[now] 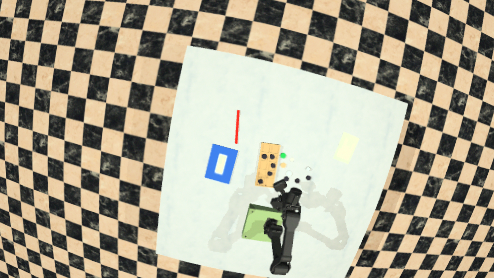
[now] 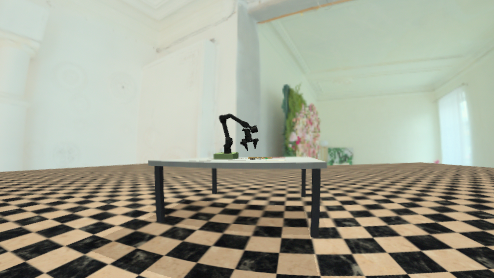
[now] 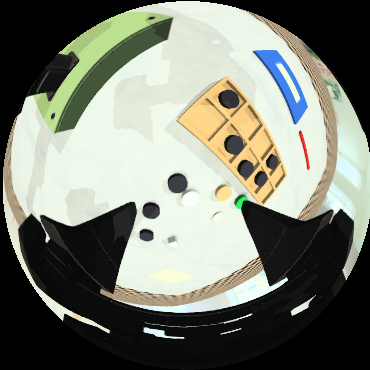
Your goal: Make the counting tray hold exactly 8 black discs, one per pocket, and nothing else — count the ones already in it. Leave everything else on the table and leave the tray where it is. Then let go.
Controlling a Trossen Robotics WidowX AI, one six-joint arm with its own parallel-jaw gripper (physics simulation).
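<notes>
The tan counting tray (image 1: 270,147) (image 3: 197,116) lies flat, with two long rows of pockets. Five black discs sit in it, each in its own pocket: one disc (image 3: 229,99) at the end nearest the base, another (image 3: 234,145) near the middle, and three more (image 3: 245,168), (image 3: 260,178), (image 3: 272,161) towards the far end. Three loose black discs lie on the table beside the tray: one (image 1: 286,178) (image 3: 177,183), a second (image 1: 297,180) (image 3: 151,210) and a third (image 1: 308,177) (image 3: 146,234). My gripper (image 2: 251,148) (image 3: 189,207) is wide open and empty, above the table.
A white disc (image 3: 190,199), tan disc (image 1: 283,165) (image 3: 223,192), green disc (image 1: 283,155) (image 3: 241,202), small cream disc (image 3: 217,216) and small grey piece (image 3: 172,240) lie near the tray. Beyond are a blue frame (image 1: 212,162), red strip (image 1: 237,127) and cream sheet (image 1: 346,148).
</notes>
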